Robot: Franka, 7 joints.
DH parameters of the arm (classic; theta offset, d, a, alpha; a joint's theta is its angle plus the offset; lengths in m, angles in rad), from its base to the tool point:
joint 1: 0 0.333 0 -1.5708
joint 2: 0 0 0 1.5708
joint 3: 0 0.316 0.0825 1.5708
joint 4: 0 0 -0.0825 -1.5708
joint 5: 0 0.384 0 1.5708
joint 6: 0 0 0.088 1.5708
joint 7: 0 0.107 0 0
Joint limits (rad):
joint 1: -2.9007..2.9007
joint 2: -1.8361..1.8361
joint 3: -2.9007..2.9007
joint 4: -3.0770..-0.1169
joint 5: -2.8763..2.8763
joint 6: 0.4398..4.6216
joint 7: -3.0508..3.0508
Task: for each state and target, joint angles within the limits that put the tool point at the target. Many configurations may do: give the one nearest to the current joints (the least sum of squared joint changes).
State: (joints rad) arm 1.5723 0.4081 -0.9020 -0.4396 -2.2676 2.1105 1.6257
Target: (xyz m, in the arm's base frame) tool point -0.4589 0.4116 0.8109
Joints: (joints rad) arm 2.4192 1.0305 -1.0248 -0.1169 -2.4350 1.3034 1.6257
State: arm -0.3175 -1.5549 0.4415 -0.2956 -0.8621 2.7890 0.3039
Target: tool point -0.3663 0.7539 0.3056
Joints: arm -1.0005 -1.6658 0.4970 -0.2707 -0.9371 3.0436 0.3039
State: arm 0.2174 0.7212 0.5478 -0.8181 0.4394 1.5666 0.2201
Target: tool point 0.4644 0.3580 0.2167
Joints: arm 0.1755 0.8288 0.4711 -1.5011 0.3378 1.2074 0.2201
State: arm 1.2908 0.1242 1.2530 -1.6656 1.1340 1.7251 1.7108
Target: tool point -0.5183 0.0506 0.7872
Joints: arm 1.4117 0.0986 1.5009 -1.3506 1.1764 1.3730 1.7108
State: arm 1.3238 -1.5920 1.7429 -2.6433 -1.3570 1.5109 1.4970
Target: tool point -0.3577 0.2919 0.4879
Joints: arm 0.8604 -1.4308 1.4620 -2.3429 -1.4630 1.6333 1.4970
